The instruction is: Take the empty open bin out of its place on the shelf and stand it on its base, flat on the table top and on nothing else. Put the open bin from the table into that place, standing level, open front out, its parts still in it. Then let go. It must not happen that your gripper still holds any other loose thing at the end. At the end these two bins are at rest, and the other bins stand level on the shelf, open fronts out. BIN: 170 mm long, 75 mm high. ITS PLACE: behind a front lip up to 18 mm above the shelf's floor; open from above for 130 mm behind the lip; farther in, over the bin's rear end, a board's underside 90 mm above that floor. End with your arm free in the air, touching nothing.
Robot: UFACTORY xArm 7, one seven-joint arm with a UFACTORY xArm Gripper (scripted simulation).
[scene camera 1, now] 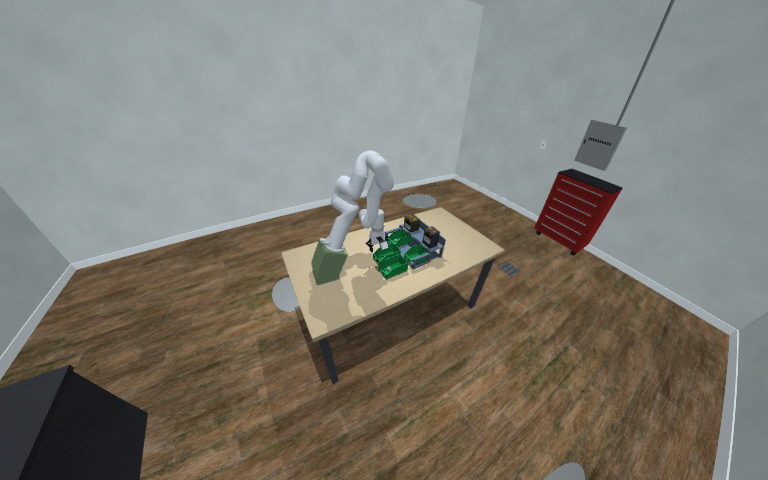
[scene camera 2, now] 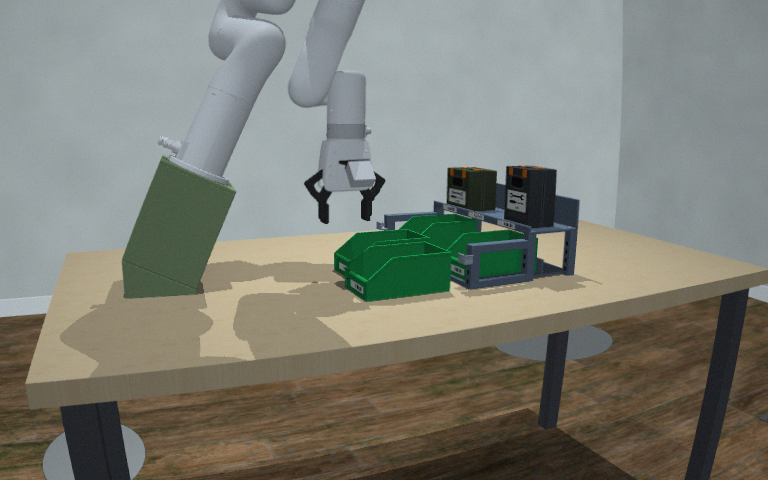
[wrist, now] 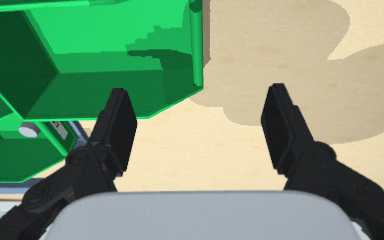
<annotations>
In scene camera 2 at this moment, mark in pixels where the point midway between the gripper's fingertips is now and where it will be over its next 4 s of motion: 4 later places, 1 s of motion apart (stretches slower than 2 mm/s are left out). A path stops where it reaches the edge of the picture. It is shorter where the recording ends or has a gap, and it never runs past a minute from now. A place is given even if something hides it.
My gripper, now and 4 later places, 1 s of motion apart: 345,221; 353,225; 386,207; 373,198; 373,220
</annotations>
